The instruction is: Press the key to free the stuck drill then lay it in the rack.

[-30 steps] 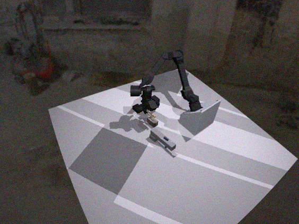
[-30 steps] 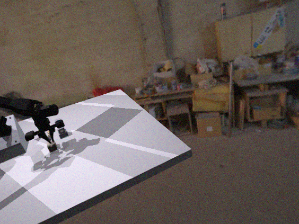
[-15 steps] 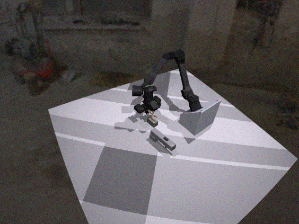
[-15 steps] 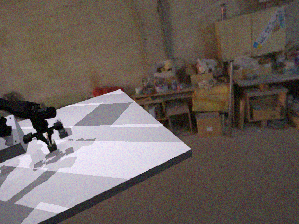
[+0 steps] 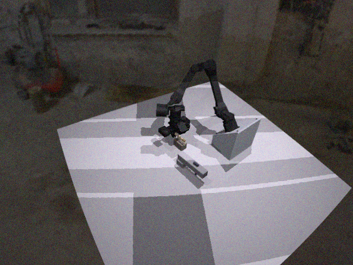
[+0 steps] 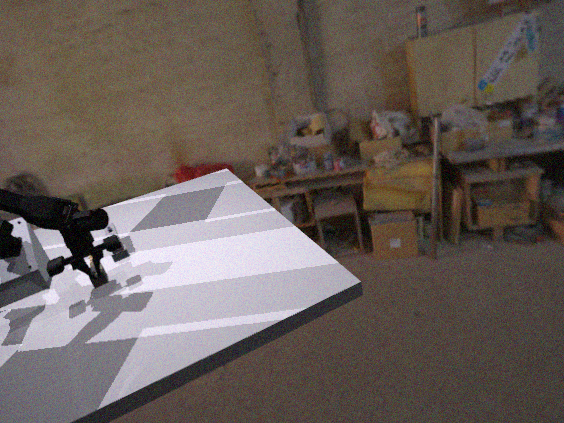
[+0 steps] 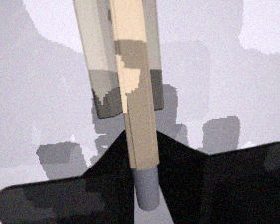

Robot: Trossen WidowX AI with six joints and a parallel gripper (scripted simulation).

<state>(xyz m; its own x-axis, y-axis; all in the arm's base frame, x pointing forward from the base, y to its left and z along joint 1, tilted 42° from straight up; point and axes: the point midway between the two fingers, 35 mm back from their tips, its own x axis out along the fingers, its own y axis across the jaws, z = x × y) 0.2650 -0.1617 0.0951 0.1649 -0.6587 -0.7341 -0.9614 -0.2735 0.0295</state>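
Now: gripper tip 10 mm past the drill, 40 mm to the right of it and 30 mm below it. Round my gripper tip: grey housing: 20 mm ahead, 230 mm to the left, 10 mm above; blue key: 10 mm ahead, 260 mm to the left, 20 mm above; rack: 10 mm behind, 50 mm to the left, 10 mm below.
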